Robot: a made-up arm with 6 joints.
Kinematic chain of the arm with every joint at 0, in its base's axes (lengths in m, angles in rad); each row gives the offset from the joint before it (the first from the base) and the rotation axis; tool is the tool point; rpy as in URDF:
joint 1: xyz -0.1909 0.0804 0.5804 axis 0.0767 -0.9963 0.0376
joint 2: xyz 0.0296 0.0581 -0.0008 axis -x
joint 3: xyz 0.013 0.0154 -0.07 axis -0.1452 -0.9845 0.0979
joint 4: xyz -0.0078 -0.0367 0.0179 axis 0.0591 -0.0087 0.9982
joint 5: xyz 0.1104 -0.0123 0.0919 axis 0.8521 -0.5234 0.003
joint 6: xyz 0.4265 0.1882 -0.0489 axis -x
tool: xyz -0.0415 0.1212 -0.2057 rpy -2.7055 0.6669 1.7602
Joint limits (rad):
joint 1: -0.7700..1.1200
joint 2: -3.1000..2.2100
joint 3: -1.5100..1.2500
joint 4: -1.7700..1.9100
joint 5: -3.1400..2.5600
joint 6: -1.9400..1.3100
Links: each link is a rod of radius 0.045 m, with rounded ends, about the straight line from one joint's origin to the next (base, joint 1, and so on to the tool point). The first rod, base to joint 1, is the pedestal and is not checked.
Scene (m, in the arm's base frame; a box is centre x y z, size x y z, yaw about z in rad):
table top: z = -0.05
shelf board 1: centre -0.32 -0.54 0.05 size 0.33 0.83 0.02 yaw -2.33
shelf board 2: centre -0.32 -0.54 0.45 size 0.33 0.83 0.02 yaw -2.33
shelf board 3: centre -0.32 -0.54 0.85 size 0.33 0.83 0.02 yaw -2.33
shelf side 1: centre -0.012 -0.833 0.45 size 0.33 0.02 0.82 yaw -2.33
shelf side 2: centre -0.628 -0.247 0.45 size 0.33 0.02 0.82 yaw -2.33
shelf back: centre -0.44 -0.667 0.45 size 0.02 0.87 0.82 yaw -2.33
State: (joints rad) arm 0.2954 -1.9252 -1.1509 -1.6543 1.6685 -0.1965
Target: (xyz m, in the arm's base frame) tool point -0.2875 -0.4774 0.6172
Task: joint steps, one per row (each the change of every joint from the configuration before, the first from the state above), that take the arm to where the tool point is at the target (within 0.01 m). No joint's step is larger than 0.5 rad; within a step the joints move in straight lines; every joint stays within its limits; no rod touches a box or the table.
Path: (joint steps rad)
1: 0.2062 0.3970 -0.0461 0.1636 -0.0232 0.2194
2: 0.2061 0.3970 -0.0460 0.1636 -0.0231 0.2194
3: 0.2061 0.3970 -0.0461 0.1636 -0.0232 0.2194
4: 0.2062 0.3970 -0.0461 0.1637 -0.0232 0.2194
5: -0.1219 0.2749 0.4964 -0.1926 -0.2019 -0.1077
6: -0.1220 0.2750 0.4963 -0.1925 -0.2019 -0.1077
7: -0.1219 0.2749 0.4963 -0.1926 -0.2019 -0.1077
8: -0.1220 0.2750 0.4964 -0.1925 -0.2019 -0.1077
9: -0.1870 -0.0791 -0.4321 0.0000 -0.0770 0.0584
10: -0.1871 -0.0790 -0.4320 0.0000 -0.0769 0.0584
11: -0.1871 -0.0790 -0.4320 0.0000 -0.0770 0.0584
12: -0.1870 -0.0790 -0.4321 0.0000 -0.0769 0.0584
13: -0.1871 -0.0790 -0.4320 0.0000 -0.0770 0.0584

